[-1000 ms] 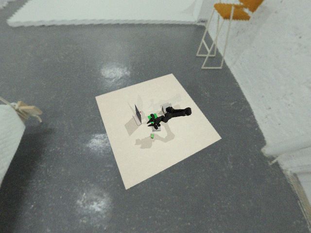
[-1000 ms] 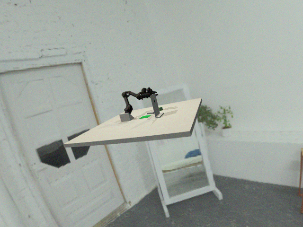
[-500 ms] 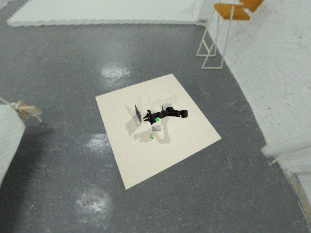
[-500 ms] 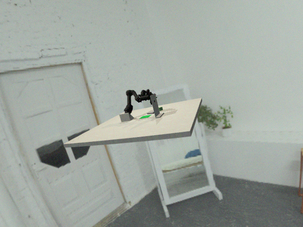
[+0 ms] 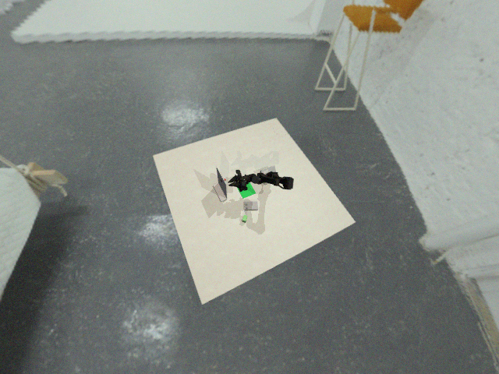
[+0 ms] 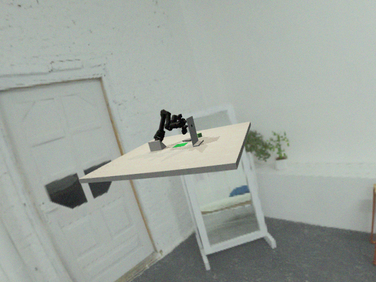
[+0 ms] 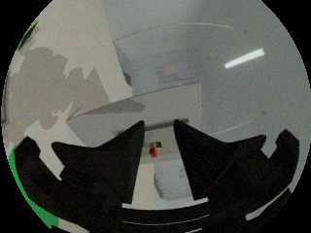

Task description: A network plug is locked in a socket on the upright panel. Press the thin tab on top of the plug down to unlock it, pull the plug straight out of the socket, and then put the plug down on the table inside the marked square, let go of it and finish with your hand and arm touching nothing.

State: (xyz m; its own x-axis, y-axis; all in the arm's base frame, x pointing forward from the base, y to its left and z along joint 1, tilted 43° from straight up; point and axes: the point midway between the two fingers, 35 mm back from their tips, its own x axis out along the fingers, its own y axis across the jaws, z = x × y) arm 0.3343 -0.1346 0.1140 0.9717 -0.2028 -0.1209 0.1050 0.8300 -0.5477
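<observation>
The network plug lies 60 mm to the right of my gripper tip, 20 mm below it and 10 mm ahead of it. The rest, counted from my gripper tip: flat grey block: 180 mm below, 170 mm to the left, 110 mm behind; then upright panel: 80 mm below, 60 mm to the right, 30 mm ahead; then green square: 190 mm below, 150 mm behind, 30 mm to the left.
</observation>
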